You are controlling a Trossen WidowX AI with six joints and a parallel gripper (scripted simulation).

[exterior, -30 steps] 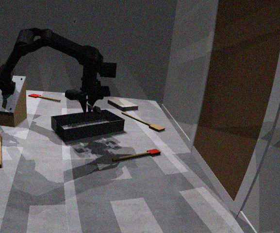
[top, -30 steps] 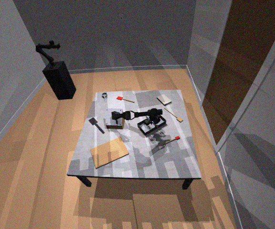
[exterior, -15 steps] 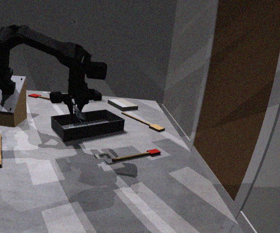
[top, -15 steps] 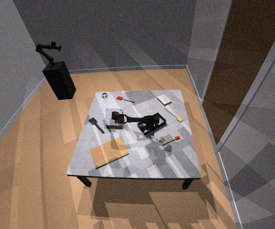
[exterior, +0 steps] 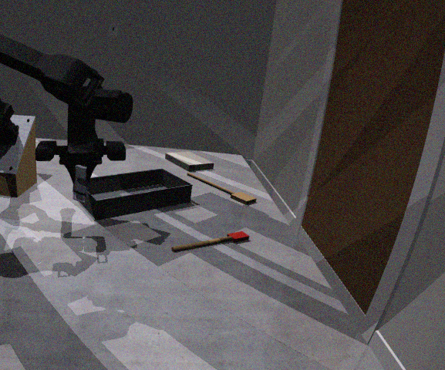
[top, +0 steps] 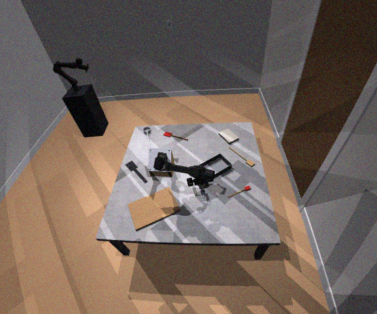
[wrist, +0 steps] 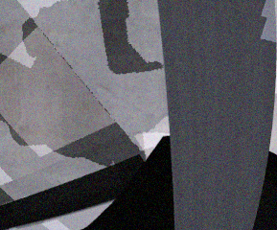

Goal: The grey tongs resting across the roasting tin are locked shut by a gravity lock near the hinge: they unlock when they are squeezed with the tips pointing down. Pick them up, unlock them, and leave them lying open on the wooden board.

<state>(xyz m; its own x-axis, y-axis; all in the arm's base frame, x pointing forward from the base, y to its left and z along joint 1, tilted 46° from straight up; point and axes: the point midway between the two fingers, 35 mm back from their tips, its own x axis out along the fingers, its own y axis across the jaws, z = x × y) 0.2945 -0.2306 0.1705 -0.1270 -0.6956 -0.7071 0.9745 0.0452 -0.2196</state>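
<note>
My gripper tip is now 37 cm past the wooden board, 11 cm above it and 10 cm to the left of it. From my gripper tip the other things lie so: roasting tin 24 cm to the left, 10 cm ahead, 9 cm below; then dark flat tool 58 cm behind, 29 cm to the left, 11 cm below; then grey block 66 cm to the left, 31 cm ahead, 10 cm below.
</note>
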